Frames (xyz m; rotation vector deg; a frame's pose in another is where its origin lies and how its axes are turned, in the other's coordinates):
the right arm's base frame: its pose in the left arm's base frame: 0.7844 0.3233 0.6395 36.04 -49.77 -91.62
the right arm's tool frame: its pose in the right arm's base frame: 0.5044 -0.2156 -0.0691 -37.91 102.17 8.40
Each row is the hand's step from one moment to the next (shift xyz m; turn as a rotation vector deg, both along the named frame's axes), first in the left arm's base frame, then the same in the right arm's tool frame.
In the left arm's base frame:
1: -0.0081 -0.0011 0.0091 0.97 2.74 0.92
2: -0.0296 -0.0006 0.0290 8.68 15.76 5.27
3: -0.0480 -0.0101 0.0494 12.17 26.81 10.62
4: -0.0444 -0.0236 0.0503 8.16 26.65 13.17
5: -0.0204 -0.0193 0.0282 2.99 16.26 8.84
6: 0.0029 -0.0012 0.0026 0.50 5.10 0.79
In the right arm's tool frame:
1: -0.0121 -0.0020 0.0002 -0.21 2.27 -2.02
2: -0.0405 -0.0081 -0.0032 0.54 15.44 -10.62
3: -0.0678 -0.0155 0.0037 -1.89 25.12 -18.58
4: -0.0667 -0.0175 0.0175 -6.22 23.28 -19.23
5: -0.0350 -0.0087 0.0169 -5.56 13.09 -12.22
6: -0.0006 0.0031 0.0026 -0.33 2.76 -4.38

